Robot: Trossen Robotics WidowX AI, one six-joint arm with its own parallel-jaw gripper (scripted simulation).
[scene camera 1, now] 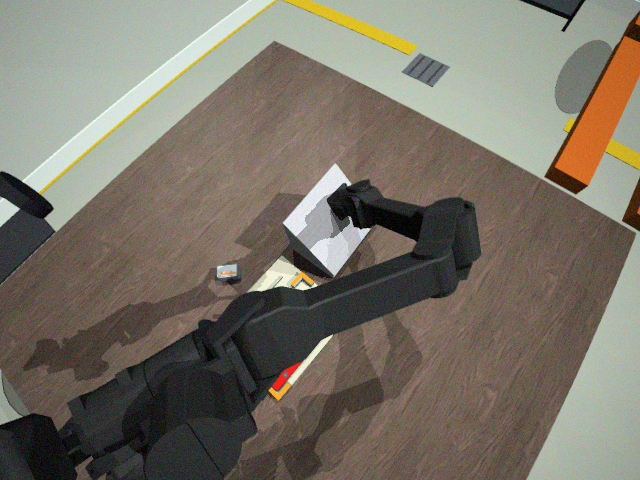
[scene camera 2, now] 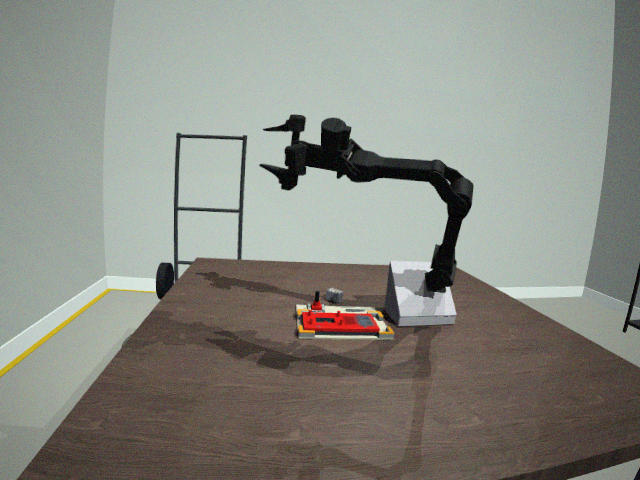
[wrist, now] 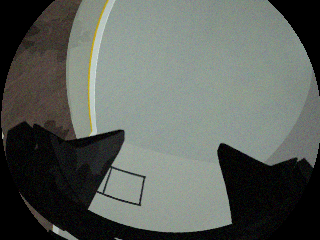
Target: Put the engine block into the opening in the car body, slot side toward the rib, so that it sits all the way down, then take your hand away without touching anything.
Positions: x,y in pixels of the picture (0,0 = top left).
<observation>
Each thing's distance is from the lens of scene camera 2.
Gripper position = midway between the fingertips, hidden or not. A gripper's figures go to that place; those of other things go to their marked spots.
my gripper (scene camera 2: pixel 261 147): 93 cm
red car body (scene camera 2: pixel 344 324): 95 cm
</observation>
